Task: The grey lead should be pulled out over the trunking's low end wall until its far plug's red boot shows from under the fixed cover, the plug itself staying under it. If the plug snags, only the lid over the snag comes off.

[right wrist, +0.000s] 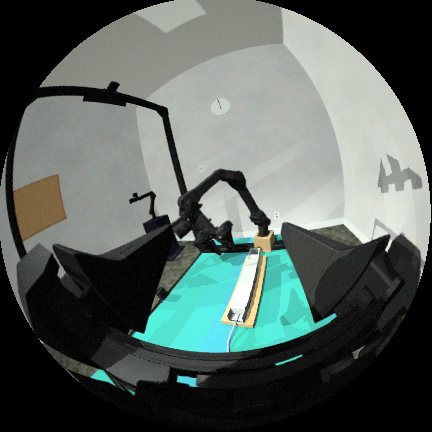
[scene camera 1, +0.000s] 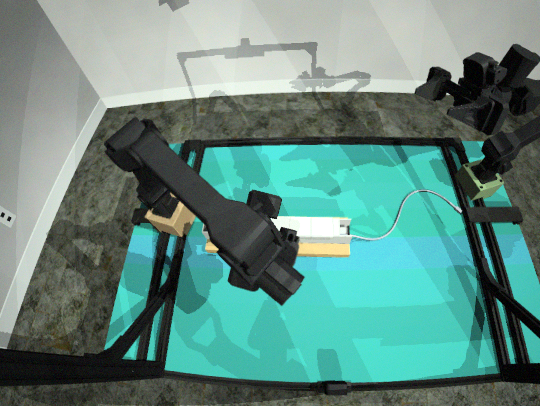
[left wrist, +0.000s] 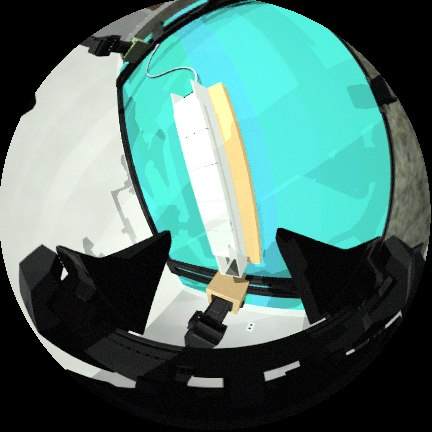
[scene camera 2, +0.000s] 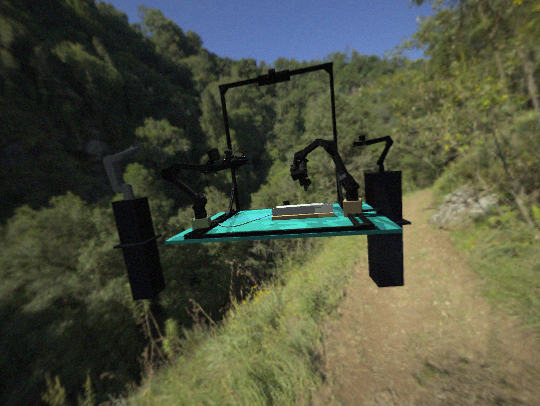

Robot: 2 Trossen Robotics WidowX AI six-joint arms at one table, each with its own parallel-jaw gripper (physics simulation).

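Seen in the pictures: left gripper, fingertip midpoint: point(right wrist: 226, 251) point(left wrist: 224, 235) point(scene camera 2: 303, 188); right gripper, fingertip midpoint: point(right wrist: 228, 229) point(scene camera 1: 430, 100) point(scene camera 2: 247, 158); left arm's base at its link origin: point(right wrist: 263, 233) point(scene camera 1: 165, 206) point(left wrist: 221, 302) point(scene camera 2: 352, 199); right arm's base at its link origin: point(scene camera 1: 483, 173) point(scene camera 2: 200, 217).
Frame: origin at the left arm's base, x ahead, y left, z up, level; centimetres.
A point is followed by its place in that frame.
Note:
The white trunking point(scene camera 1: 320, 227) point(scene camera 2: 302, 209) {x 29.9, y 6.0, z -2.8 cm} point(left wrist: 205, 185) {x 31.8, y 3.6, z -1.8 cm} point(right wrist: 245, 285) lies along a tan board point(scene camera 1: 325, 250) {x 45.1, y 2.2, z -7.0 cm} point(left wrist: 235, 170) {x 33.7, y 0.4, z -7.0 cm} with its white covers in a row on top; thin seams show between them. The grey lead point(scene camera 1: 399, 215) {x 64.1, y 19.0, z -8.9 cm} point(left wrist: 160, 76) {x 64.2, y 22.1, z -8.9 cm} point(right wrist: 229, 341) {x 57.3, y 9.5, z -8.1 cm} leaves its right end in scene camera 1 and curves over the table towards the right arm's base. No plug or red boot shows. My left gripper point(scene camera 2: 306, 186) {x 31.1, y -4.2, z 8.1 cm} point(left wrist: 224, 235) {x 31.1, y -4.2, z 8.1 cm} is open above the trunking; the arm hides part of it in scene camera 1. My right gripper point(scene camera 1: 434, 103) {x 58.4, y 19.2, z 31.9 cm} is open, raised well away from trunking and lead.
The left arm's tan base block point(scene camera 1: 170, 217) {x 3.2, y -2.8, z 0.3 cm} point(left wrist: 228, 290) {x 5.0, y -1.0, z -2.0 cm} stands near the trunking's far end from the lead. The right arm's green base block point(scene camera 1: 477, 182) {x 85.6, y 31.9, z -1.7 cm} stands near the lead's free end. Dark frame bars point(scene camera 1: 320, 141) {x 35.4, y 40.1, z -7.8 cm} edge the table.

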